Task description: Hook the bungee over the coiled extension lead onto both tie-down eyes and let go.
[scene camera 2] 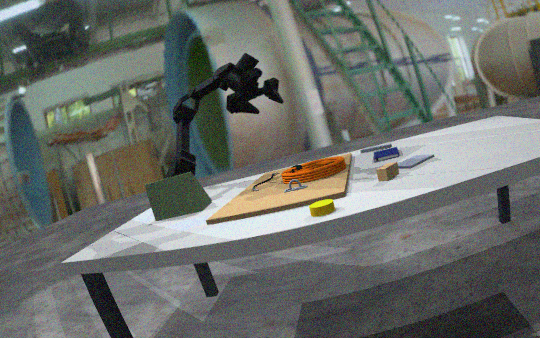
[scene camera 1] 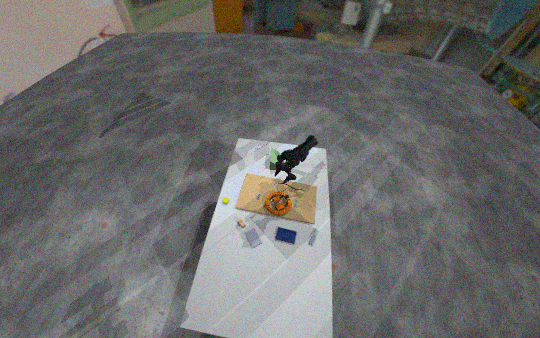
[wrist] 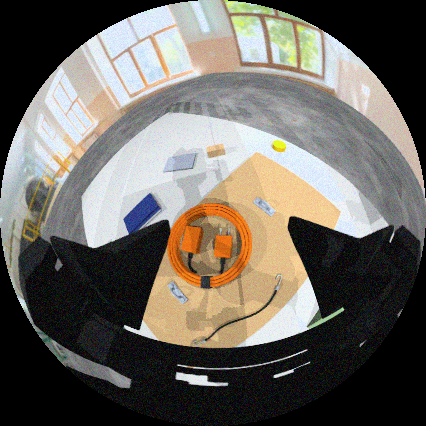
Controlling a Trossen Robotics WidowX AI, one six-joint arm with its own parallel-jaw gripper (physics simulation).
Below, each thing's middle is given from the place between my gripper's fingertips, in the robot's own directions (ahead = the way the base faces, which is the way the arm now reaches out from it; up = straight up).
The orange coiled extension lead (scene camera 2: 314, 170) is 210 mm below my hand, 70 mm ahead of it and 30 mm to the left of it.
